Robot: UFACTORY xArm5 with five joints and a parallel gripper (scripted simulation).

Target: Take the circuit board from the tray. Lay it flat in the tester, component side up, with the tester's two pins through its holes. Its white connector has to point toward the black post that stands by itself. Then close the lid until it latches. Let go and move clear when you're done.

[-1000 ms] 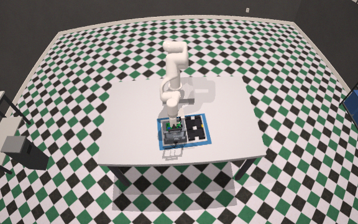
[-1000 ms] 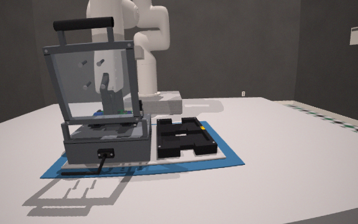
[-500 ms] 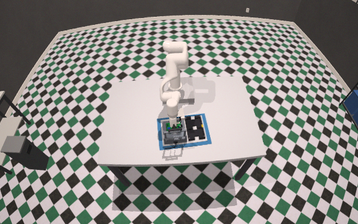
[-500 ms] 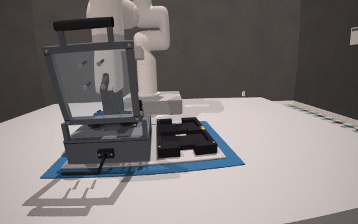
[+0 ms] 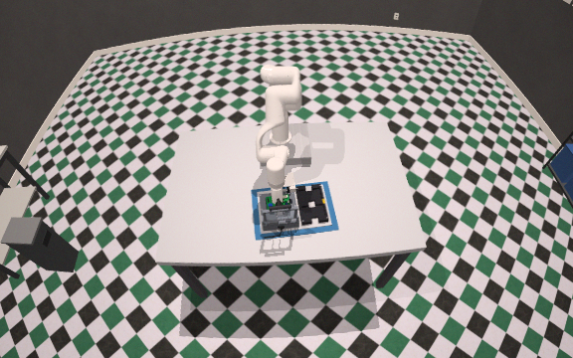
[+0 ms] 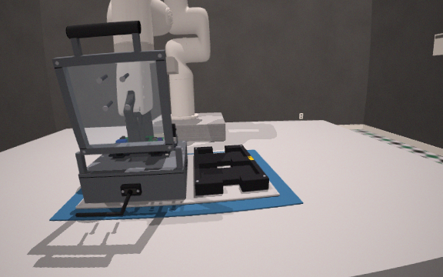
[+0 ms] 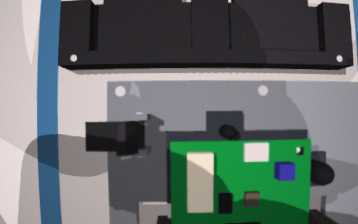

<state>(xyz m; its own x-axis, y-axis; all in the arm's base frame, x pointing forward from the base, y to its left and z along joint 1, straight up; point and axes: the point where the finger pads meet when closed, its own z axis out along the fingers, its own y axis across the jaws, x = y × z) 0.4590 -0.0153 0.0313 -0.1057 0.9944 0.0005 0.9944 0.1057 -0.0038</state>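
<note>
The green circuit board lies right at my hand. Round my hand: black block (7 cm behind, 5 cm to the left); clear lid (12 cm ahead, 9 cm above, 1 cm to the left); grey tester (4 cm to the left, 3 cm ahead, 2 cm above).
</note>
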